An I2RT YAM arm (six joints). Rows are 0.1 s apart.
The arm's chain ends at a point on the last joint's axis. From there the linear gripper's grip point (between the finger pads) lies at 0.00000 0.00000 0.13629 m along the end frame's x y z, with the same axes.
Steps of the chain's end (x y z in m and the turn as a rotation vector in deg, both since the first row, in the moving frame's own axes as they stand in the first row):
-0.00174, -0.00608, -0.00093, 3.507, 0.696, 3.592
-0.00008, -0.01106, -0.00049, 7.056, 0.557, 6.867
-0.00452, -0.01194, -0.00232, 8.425, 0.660, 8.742
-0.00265, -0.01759, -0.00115, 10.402, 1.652, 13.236
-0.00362, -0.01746, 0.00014, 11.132, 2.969, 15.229
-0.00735, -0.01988, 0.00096, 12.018, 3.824, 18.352
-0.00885, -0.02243, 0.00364, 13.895, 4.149, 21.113
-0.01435, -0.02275, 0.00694, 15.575, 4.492, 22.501
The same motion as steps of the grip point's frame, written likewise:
0.00017, -0.01436, -0.00120, 3.507, 0.696, 3.592
0.00224, -0.02768, -0.00153, 7.056, 0.557, 6.867
-0.00144, -0.03171, -0.00380, 8.425, 0.660, 8.742
0.00406, -0.04152, -0.00344, 10.402, 1.652, 13.236
0.00680, -0.04252, -0.00259, 11.132, 2.969, 15.229
0.00604, -0.04631, -0.00230, 12.018, 3.824, 18.352
0.00668, -0.05260, -0.00065, 13.895, 4.149, 21.113
0.00306, -0.05631, 0.00159, 15.575, 4.492, 22.501

